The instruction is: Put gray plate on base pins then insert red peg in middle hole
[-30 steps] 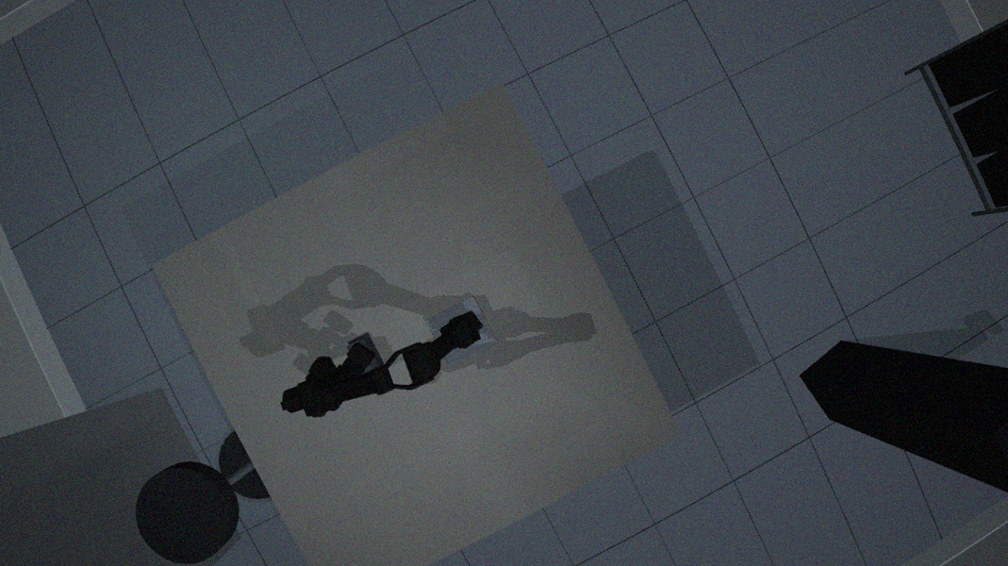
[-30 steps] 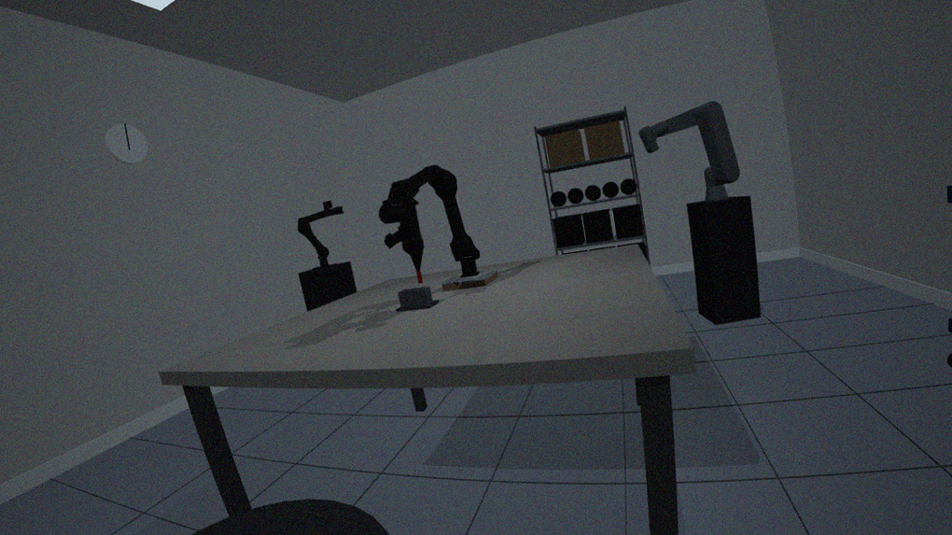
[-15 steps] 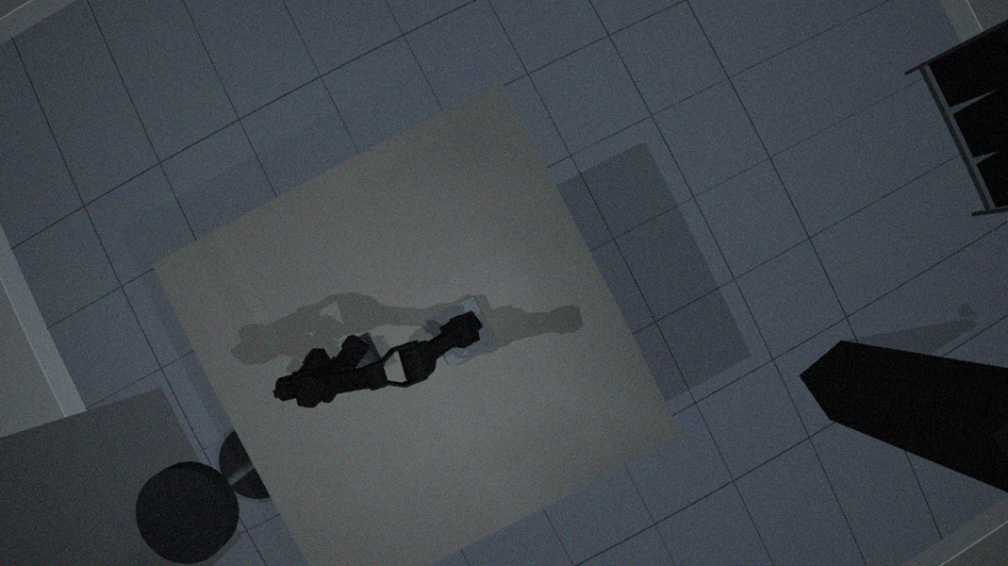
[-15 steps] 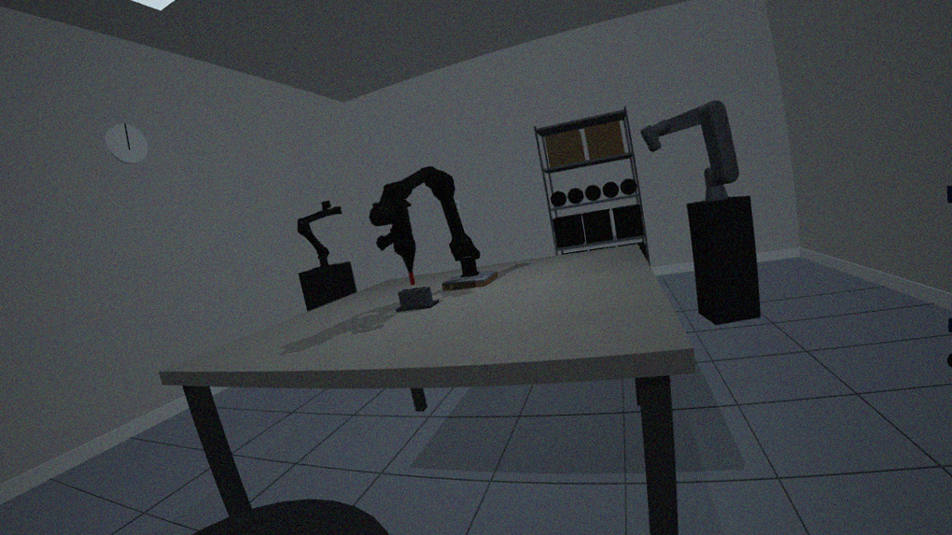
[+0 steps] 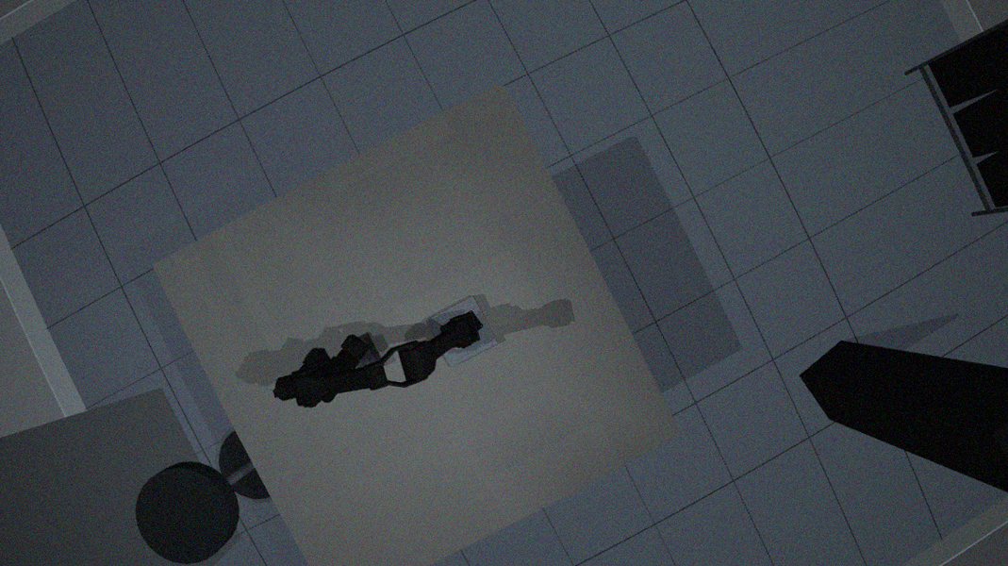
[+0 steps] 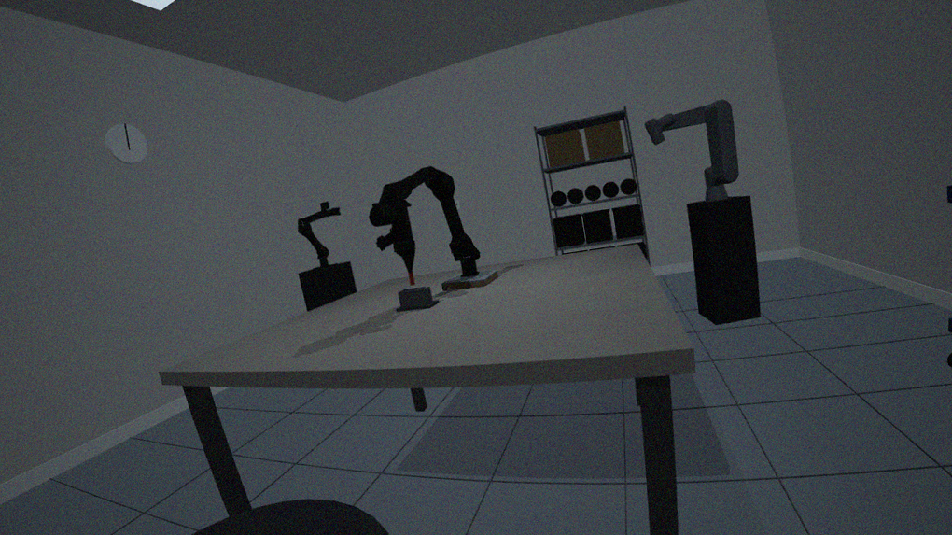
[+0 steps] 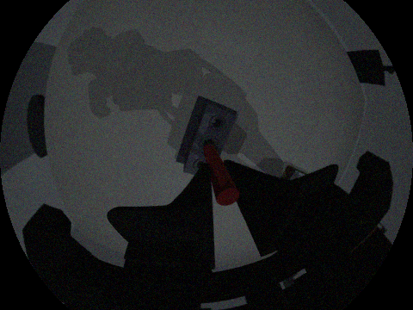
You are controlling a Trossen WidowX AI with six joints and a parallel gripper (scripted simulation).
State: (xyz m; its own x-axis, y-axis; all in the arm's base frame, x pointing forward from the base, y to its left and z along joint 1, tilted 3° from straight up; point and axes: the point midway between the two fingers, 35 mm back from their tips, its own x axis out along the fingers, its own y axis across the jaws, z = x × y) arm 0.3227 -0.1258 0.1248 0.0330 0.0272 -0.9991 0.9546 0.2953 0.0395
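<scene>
Now: the red peg right at my gripper tip. Also, from my gripper tip: gray plate (7 cm below).
</scene>
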